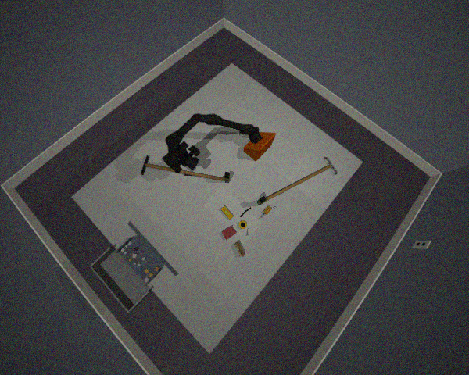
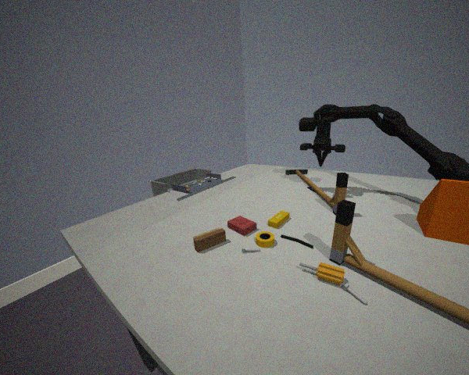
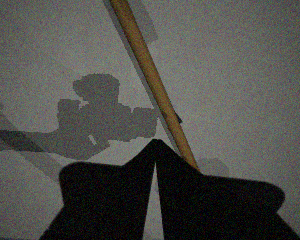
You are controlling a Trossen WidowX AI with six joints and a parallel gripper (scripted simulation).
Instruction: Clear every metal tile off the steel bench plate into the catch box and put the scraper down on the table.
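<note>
My gripper tip is 4 cm short of the long scraper, 1 cm to the left of it and 5 cm above it. Round my gripper tip: black strip 9 cm behind, 45 cm to the left, 11 cm below; then hex key 3 cm ahead, 11 cm below; then yellow block 1 cm ahead, 38 cm to the left, 10 cm below.
</note>
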